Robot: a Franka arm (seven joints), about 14 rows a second.
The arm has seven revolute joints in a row. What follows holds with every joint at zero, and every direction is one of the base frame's.
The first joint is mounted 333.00 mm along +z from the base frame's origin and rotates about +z.
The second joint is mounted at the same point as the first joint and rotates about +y.
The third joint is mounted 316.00 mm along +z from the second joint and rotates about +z.
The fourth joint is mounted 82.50 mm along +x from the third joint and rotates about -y.
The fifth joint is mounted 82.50 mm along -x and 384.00 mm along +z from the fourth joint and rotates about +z.
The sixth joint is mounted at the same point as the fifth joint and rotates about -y.
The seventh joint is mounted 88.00 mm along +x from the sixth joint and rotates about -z.
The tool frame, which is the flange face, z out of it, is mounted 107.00 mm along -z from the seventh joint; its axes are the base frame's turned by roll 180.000, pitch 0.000 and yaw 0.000 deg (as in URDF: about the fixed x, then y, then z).
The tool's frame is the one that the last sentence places.
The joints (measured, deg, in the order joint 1, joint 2, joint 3, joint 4, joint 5, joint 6, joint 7), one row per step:
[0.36, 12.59, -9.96, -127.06, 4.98, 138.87, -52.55]
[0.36, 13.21, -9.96, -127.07, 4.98, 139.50, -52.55]
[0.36, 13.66, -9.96, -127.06, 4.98, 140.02, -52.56]
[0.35, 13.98, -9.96, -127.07, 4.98, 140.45, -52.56]
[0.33, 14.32, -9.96, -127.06, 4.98, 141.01, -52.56]
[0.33, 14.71, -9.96, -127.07, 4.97, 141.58, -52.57]
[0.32, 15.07, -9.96, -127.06, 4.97, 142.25, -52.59]
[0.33, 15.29, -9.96, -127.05, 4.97, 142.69, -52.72]
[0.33, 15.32, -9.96, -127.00, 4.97, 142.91, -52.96]
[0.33, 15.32, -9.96, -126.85, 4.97, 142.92, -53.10]
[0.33, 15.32, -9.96, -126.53, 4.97, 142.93, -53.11]
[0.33, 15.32, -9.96, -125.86, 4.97, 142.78, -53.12]
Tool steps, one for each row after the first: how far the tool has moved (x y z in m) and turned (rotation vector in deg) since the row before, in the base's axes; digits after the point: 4 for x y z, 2 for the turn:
[0.0005, -0.0003, -0.0050, -0.15, 0.02, -0.01]
[0.0005, -0.0002, -0.0034, -0.12, -0.07, 0.00]
[0.0003, -0.0003, -0.0024, -0.10, -0.09, -0.02]
[0.0007, -0.0004, -0.0023, -0.13, -0.22, -0.03]
[0.0005, -0.0002, -0.0029, -0.14, -0.15, 0.01]
[0.0008, -0.0004, -0.0023, -0.16, -0.30, 0.00]
[0.0006, -0.0001, -0.0013, -0.10, -0.22, 0.14]
[0.0007, -0.0001, 0.0004, -0.06, -0.23, 0.24]
[0.0009, -0.0001, 0.0010, -0.03, -0.16, 0.15]
[0.0020, -0.0002, 0.0022, -0.05, -0.33, 0.02]
[0.0038, -0.0004, 0.0044, -0.07, -0.51, 0.04]

